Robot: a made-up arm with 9 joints. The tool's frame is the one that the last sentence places.
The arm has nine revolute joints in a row. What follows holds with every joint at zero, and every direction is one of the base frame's. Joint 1 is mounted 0.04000 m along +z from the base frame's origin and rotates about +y. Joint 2 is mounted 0.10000 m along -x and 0.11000 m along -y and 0.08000 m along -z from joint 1 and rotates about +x. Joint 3 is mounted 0.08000 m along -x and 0.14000 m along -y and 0.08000 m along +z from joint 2 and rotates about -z. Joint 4 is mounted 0.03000 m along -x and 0.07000 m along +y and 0.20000 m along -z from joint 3 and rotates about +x. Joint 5 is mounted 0.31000 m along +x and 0.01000 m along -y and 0.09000 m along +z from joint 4 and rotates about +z. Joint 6 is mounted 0.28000 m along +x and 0.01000 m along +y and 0.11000 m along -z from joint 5 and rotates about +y. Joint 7 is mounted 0.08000 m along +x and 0.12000 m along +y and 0.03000 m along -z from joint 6 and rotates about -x. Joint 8 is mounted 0.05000 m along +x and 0.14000 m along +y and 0.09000 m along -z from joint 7 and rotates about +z. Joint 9 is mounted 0.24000 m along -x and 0.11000 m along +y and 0.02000 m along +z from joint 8 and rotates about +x. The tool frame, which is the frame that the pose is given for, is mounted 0.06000 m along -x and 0.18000 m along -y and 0.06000 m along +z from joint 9; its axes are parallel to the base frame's.
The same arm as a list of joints. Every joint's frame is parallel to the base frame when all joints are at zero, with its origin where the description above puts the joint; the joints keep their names.
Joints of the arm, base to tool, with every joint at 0 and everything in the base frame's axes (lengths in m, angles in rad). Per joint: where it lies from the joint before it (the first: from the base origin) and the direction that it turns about. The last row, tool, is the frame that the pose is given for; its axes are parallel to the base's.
joint 1: axis 0 1 0 origin 0 0 0.04
joint 2: axis 1 0 0 origin -0.1 -0.11 -0.08
joint 3: axis 0 0 -1 origin -0.08 -0.14 0.08
joint 4: axis 1 0 0 origin -0.03 0.07 -0.2
joint 5: axis 0 0 1 origin 0.31 -0.01 0.09
joint 6: axis 0 1 0 origin 0.28 0.01 -0.11
joint 7: axis -1 0 0 origin 0.08 0.12 -0.03
joint 8: axis 0 0 1 origin 0.05 0.14 -0.09
joint 9: axis 1 0 0 origin -0.24 0.11 0.02
tool: origin -0.06 -0.18 0.06

